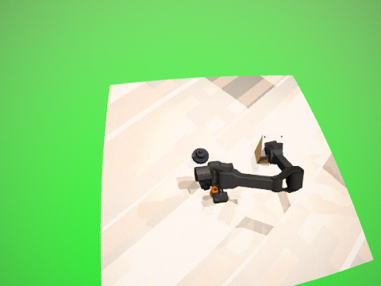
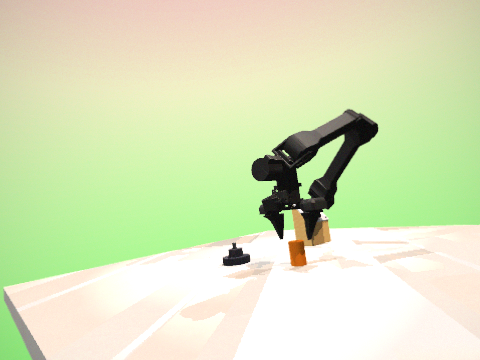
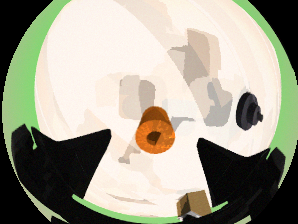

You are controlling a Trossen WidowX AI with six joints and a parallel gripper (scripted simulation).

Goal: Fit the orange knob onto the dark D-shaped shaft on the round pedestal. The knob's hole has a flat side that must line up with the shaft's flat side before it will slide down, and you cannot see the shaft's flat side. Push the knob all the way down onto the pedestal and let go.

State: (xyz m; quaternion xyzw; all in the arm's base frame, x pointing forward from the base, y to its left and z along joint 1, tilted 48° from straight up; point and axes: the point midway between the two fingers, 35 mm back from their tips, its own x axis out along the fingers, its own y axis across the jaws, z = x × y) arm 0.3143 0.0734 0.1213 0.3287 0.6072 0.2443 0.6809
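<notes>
My gripper tip is now 3 cm above the orange knob. Also, from my gripper tip: dark round pedestal (21 cm to the right, 3 cm below, 2 cm ahead).
</notes>
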